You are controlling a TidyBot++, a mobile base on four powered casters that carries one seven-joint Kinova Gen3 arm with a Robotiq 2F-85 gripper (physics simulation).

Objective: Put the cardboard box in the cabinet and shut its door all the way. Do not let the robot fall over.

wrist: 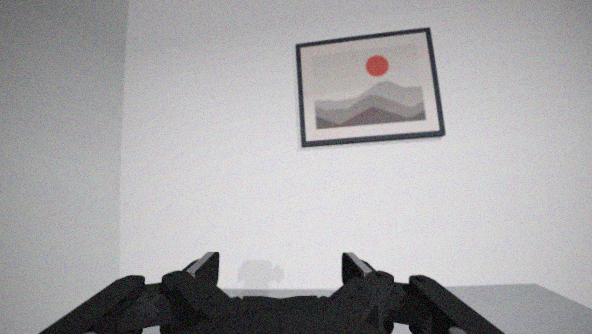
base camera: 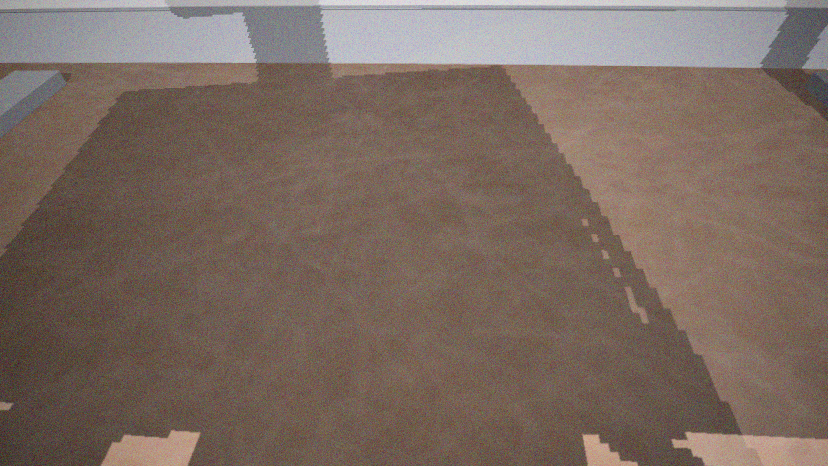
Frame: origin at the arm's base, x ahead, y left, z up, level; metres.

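Where they show: gripper, between the fingertips: (wrist: 281,266).
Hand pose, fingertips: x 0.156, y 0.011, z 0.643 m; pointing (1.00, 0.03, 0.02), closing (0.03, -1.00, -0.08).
Observation:
After its pixels a point has its place.
My gripper (wrist: 281,266) {x 0.156, y 0.011, z 0.643 m} is open and empty at the bottom of the wrist view, its two black fingers wide apart in front of a white wall. A pale grey table top (wrist: 515,302) {x 0.610, y -0.638, z 0.323 m} shows low in the wrist view, behind and to the right of the fingers, and the gripper hides much of it. The cardboard box does not show in either view. The cabinet and its door do not show either.
A framed picture (wrist: 311,137) {x 0.836, y -0.094, z 0.894 m} with a red sun hangs on the wall (wrist: 210,150) {x 0.932, y 0.344, z 0.881 m}. In the base camera view, a pale wall base (base camera: 521,37) {x 0.825, y -0.226, z -0.352 m} crosses the top, and grey bars (base camera: 31,95) {x 0.791, y 0.531, z -0.376 m} stand on the brown floor (base camera: 666,173) {x 0.516, y -0.328, z -0.397 m} at the far left and right. Robot shadow covers much floor.

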